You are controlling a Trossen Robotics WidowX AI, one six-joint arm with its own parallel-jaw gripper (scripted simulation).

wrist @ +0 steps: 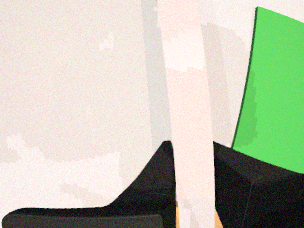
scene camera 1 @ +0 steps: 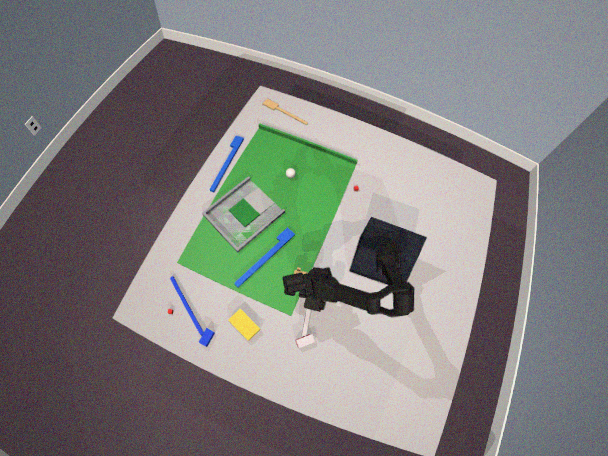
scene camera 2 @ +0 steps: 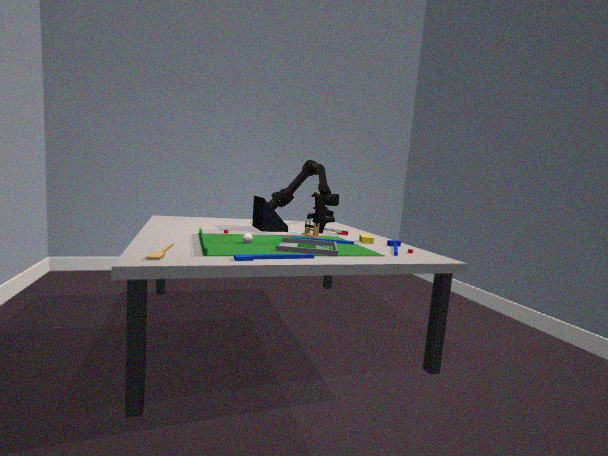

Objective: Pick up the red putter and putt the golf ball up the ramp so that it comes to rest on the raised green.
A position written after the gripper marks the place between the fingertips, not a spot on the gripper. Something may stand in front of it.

In view: the gripper (wrist: 182, 146) and a green mat (scene camera 1: 311, 198).
The green mat also shows in scene camera 2 (scene camera 2: 218, 244).
